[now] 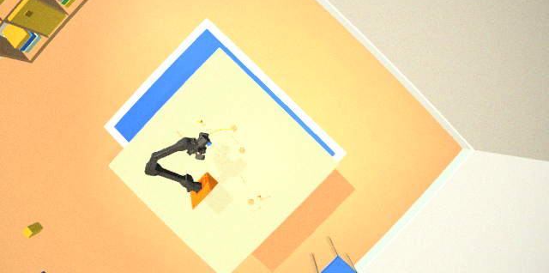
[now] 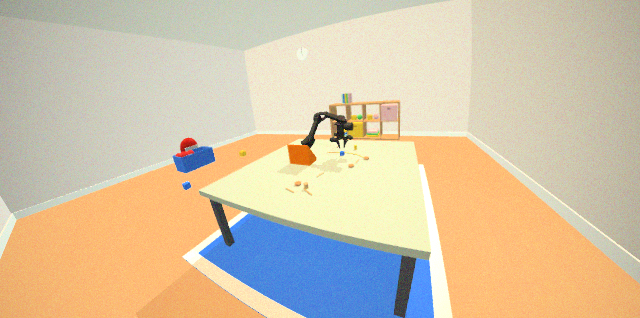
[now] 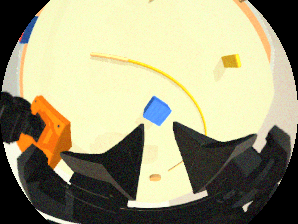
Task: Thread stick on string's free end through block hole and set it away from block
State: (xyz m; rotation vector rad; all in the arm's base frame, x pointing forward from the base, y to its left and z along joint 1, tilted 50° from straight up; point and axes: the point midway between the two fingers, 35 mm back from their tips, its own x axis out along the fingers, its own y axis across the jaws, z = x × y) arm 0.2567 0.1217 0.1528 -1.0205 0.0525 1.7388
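The blue block is 40 mm below my gripper tip. Also, from my gripper tip: yellow cube (170 mm to the left, 60 mm ahead, 40 mm below).
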